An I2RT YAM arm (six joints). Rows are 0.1 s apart.
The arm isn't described. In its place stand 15 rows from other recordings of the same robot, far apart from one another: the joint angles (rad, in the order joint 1, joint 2, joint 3, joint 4, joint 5, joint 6), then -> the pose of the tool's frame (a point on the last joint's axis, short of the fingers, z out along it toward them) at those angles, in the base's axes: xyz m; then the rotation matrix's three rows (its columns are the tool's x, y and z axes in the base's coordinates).
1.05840 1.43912 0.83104 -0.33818 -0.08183 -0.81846 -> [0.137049, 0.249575, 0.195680], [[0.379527, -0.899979, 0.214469], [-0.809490, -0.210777, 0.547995], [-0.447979, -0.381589, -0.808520]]
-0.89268 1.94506 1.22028 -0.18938 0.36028 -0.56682 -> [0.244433, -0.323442, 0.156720], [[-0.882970, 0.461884, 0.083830], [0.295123, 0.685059, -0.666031], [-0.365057, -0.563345, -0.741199]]
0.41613 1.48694 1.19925 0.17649 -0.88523 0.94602 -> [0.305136, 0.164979, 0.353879], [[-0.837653, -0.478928, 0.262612], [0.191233, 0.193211, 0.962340], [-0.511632, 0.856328, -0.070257]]
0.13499 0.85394 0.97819 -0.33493 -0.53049 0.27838 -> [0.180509, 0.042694, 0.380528], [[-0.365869, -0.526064, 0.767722], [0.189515, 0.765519, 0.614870], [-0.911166, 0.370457, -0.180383]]
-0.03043 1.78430 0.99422 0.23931 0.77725 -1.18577 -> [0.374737, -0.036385, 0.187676], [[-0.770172, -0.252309, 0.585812], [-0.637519, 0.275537, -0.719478], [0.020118, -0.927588, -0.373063]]
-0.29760 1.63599 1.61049 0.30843 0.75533 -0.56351 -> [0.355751, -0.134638, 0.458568], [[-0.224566, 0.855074, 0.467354], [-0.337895, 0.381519, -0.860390], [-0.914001, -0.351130, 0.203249]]
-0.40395 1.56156 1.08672 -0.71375 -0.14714 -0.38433 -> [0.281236, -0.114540, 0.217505], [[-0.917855, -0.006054, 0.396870], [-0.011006, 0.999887, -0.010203], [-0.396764, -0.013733, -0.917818]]
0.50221 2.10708 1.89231 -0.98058 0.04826 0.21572 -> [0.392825, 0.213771, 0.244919], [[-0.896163, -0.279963, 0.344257], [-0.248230, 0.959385, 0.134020], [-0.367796, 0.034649, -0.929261]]
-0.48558 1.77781 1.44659 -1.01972 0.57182 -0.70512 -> [0.298891, -0.179515, 0.247496], [[-0.979315, -0.181036, -0.090377], [-0.099448, 0.819626, -0.564202], [0.176216, -0.543543, -0.820676]]
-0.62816 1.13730 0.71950 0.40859 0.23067 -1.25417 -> [0.210464, -0.162920, 0.307512], [[-0.721758, 0.228642, 0.653290], [-0.619168, 0.208565, -0.757054], [-0.309348, -0.950907, -0.008966]]
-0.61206 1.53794 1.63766 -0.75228 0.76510 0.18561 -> [0.254563, -0.208826, 0.400925], [[-0.328853, 0.941699, 0.071126], [0.393491, 0.205098, -0.896158], [-0.858499, -0.266716, -0.437997]]
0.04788 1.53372 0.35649 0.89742 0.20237 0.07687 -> [0.264259, 0.005499, 0.143993], [[-0.263825, 0.166821, 0.950035], [0.062672, 0.985814, -0.155700], [-0.962532, 0.018463, -0.270537]]
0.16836 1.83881 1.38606 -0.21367 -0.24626 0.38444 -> [0.414361, 0.079232, 0.247771], [[-0.696749, -0.097207, 0.710698], [0.250516, 0.895413, 0.368071], [-0.672148, 0.434495, -0.599526]]
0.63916 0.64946 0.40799 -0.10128 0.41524 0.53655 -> [0.138877, 0.085326, 0.237013], [[-0.354966, -0.069154, 0.932318], [0.318951, 0.928469, 0.190305], [-0.878789, 0.364915, -0.307518]]
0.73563 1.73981 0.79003 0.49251 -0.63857 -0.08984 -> [0.243626, 0.249129, 0.164105], [[-0.242094, -0.960931, 0.134171], [-0.316288, 0.208891, 0.925379], [-0.917253, 0.181592, -0.354502]]
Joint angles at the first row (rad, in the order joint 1, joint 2, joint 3, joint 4, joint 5, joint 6):
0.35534 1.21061 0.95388 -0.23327 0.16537 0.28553
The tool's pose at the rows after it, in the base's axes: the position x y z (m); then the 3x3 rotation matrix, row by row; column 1 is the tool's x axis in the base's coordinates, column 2 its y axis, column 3 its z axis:
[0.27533, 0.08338, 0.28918], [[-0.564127, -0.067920, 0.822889], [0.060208, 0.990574, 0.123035], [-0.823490, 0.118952, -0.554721]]
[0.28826, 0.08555, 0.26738], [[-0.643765, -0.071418, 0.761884], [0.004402, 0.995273, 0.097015], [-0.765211, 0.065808, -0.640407]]
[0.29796, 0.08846, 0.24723], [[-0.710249, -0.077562, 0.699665], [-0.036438, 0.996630, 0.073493], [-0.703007, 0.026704, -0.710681]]
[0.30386, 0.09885, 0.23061], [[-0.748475, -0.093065, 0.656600], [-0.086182, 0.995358, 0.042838], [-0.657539, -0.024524, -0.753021]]
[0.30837, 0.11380, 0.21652], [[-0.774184, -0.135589, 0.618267], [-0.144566, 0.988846, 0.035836], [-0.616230, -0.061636, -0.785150]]
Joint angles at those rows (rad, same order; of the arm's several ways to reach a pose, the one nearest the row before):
0.31069 1.28425 0.97908 -0.28898 0.13484 0.23402
0.30460 1.37008 0.99395 -0.32674 0.13637 0.20046
0.30460 1.44713 1.00804 -0.36144 0.14019 0.18100
0.33399 1.51389 1.02103 -0.37786 0.17567 0.16728
0.37441 1.57872 1.04158 -0.39042 0.19398 0.15201

